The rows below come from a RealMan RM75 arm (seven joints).
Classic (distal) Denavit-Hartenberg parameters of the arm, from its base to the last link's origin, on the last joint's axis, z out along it. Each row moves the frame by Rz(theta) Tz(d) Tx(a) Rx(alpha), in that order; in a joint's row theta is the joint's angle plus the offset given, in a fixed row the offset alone. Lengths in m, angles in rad.
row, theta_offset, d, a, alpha
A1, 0, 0.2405, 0, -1.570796
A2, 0, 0, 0, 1.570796
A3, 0, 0.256, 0, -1.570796
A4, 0, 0, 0, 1.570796
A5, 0, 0.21, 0, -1.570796
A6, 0, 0, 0, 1.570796
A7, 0, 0.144, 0, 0
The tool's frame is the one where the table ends.
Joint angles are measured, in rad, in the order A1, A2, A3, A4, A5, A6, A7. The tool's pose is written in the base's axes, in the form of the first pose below.
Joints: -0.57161 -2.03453 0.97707 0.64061 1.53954 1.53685 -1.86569
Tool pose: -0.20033 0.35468 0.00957 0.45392 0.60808 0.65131 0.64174 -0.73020 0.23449
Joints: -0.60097 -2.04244 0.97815 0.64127 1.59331 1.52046 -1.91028
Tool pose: -0.19424 0.35862 0.00134 0.46942 0.64129 0.60695 0.65750 -0.71268 0.24449
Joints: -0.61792 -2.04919 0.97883 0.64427 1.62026 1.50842 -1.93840
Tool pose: -0.18976 0.36126 -0.00333 0.47407 0.65825 0.58478 0.66717 -0.70195 0.24929
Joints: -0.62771 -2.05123 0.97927 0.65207 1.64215 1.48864 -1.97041
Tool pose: -0.18814 0.36485 -0.00500 0.47142 0.67345 0.56941 0.68569 -0.68593 0.24356
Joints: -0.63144 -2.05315 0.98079 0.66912 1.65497 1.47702 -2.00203
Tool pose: -0.18594 0.36743 -0.00453 0.46742 0.68326 0.56096 0.69785 -0.67471 0.24033
